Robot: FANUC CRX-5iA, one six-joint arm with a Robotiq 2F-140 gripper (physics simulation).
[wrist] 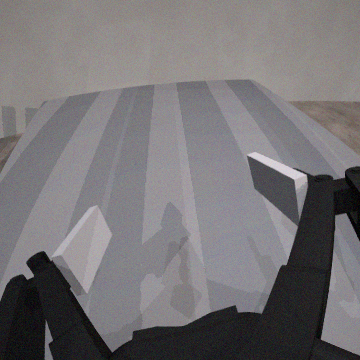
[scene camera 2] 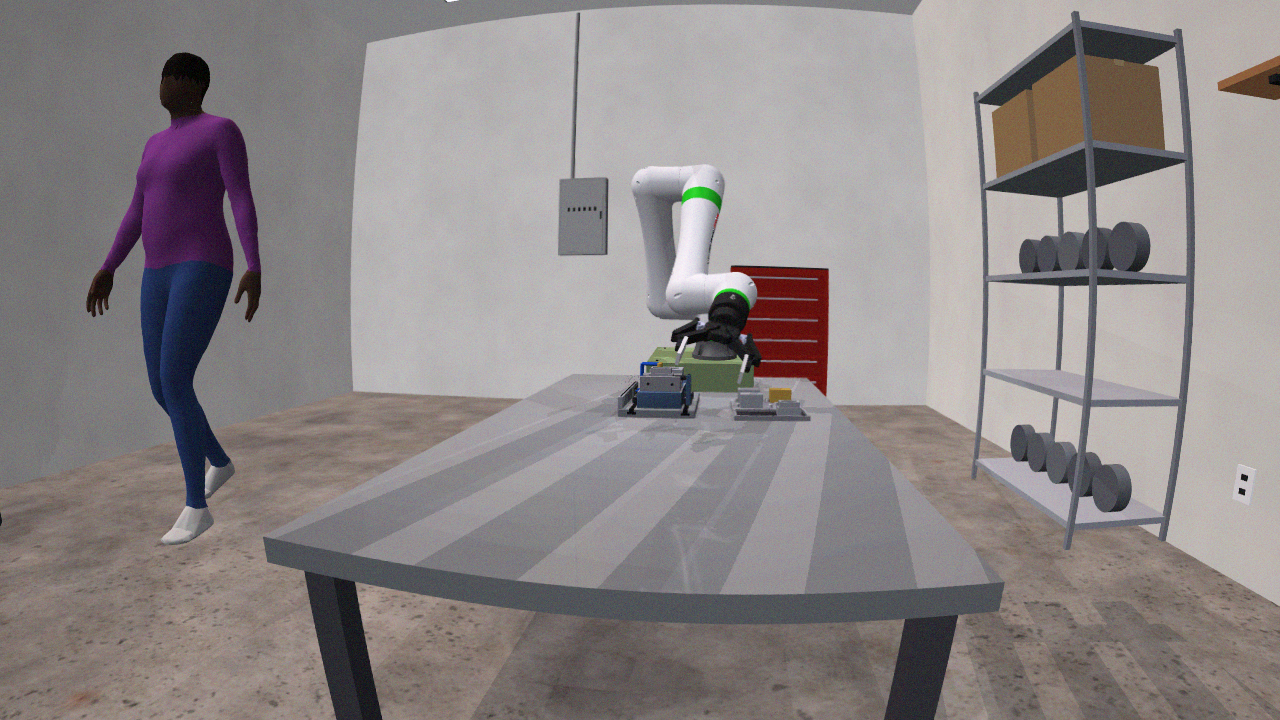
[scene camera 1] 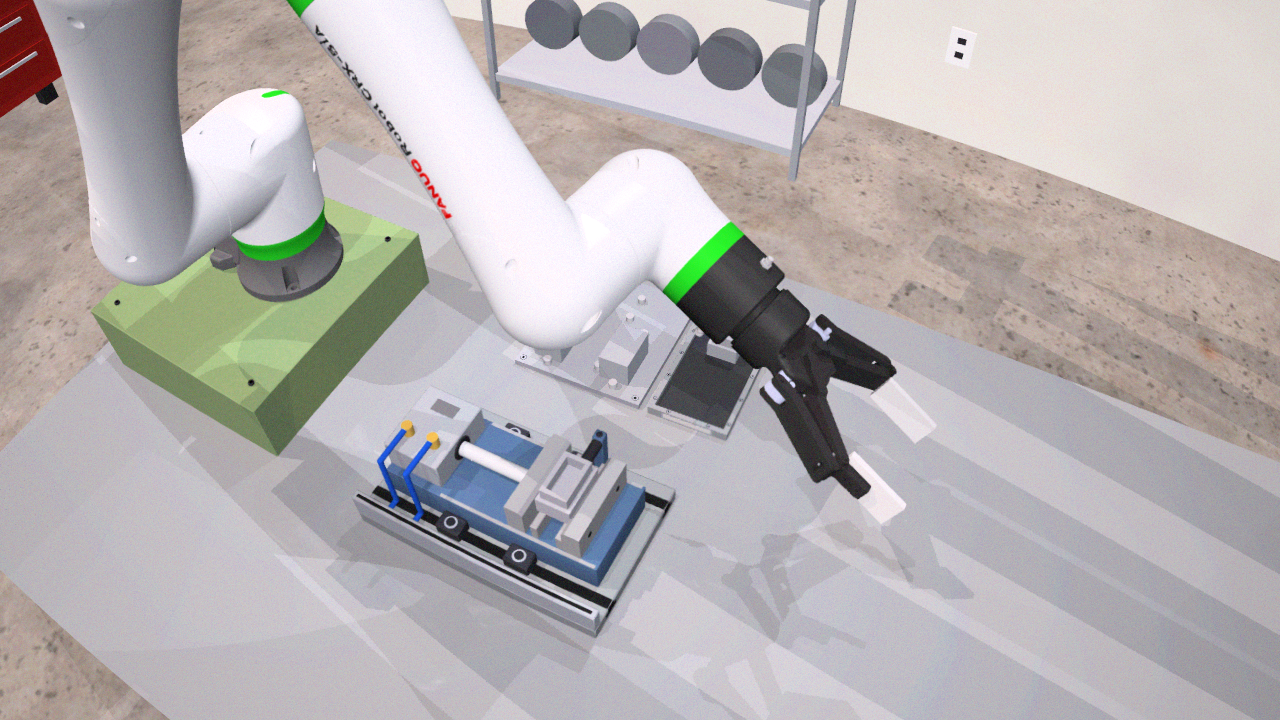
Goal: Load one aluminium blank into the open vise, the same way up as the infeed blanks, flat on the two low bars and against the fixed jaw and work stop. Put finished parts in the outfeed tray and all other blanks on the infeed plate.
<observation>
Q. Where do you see a dark outfeed tray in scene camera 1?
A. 702, 389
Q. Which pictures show my gripper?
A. The wrist view, scene camera 2 and scene camera 1: all of them.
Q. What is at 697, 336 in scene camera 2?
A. My gripper.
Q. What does my gripper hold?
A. Nothing.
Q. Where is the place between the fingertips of my gripper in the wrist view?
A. At 175, 196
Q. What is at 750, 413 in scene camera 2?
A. A dark outfeed tray.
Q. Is my gripper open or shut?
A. Open.
</observation>
